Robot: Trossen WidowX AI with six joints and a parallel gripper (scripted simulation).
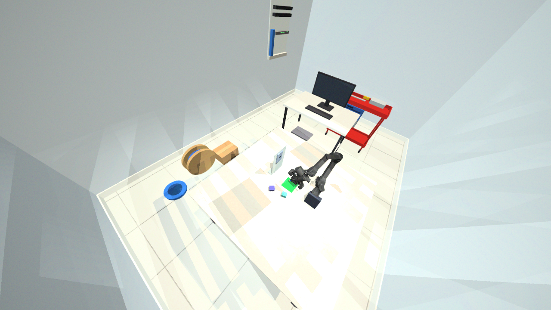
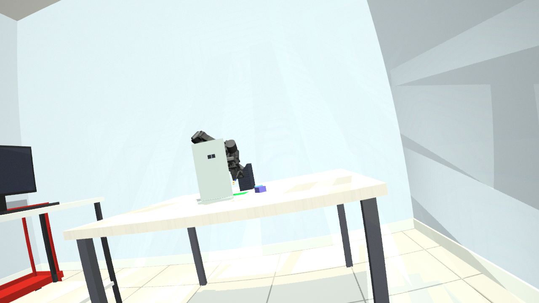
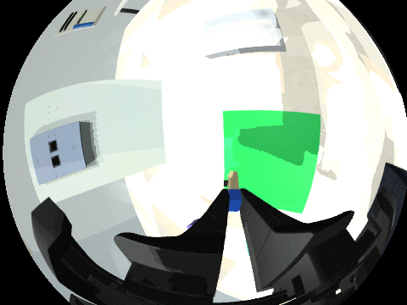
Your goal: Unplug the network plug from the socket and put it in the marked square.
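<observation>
My gripper tip is 1 cm past the green marked square and 7 cm above it. The rest, counted from my gripper tip: blue network plug: right at my gripper tip; then upright panel: 20 cm ahead, 5 cm to the right, 6 cm above.
</observation>
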